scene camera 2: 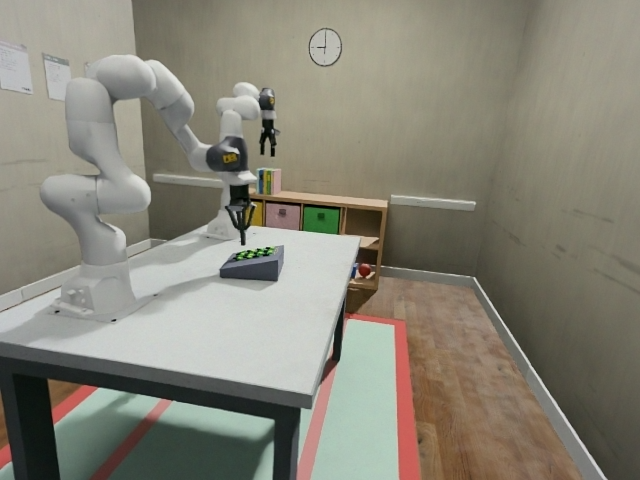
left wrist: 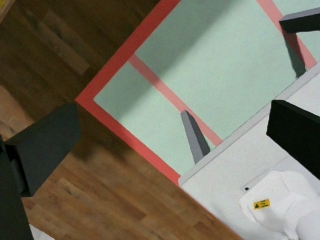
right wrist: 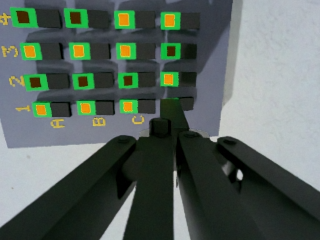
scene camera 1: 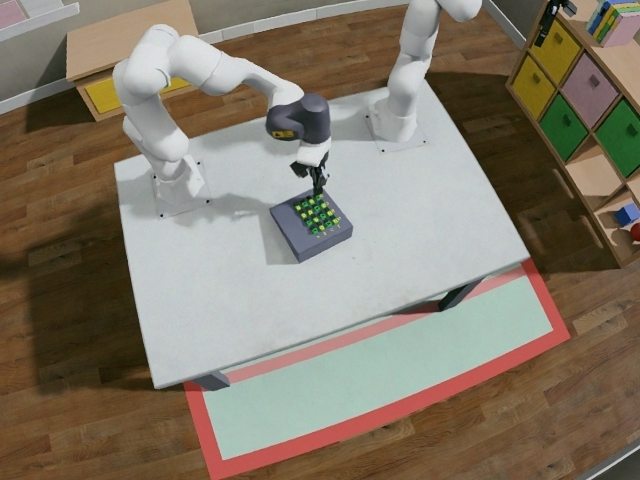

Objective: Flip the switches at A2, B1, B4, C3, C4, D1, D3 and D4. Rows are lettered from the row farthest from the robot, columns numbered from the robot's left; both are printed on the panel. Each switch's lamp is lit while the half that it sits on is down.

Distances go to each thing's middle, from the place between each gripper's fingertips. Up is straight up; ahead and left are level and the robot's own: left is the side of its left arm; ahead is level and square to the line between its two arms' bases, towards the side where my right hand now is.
Right now my right hand (scene camera 2: 243, 244) is 120 mm short of the A3 switch (right wrist: 30, 51), 40 mm above it and 30 mm to the left of it.
I see the A3 switch 1000 mm to the right of my left hand, 360 mm ahead of it and 330 mm below it.
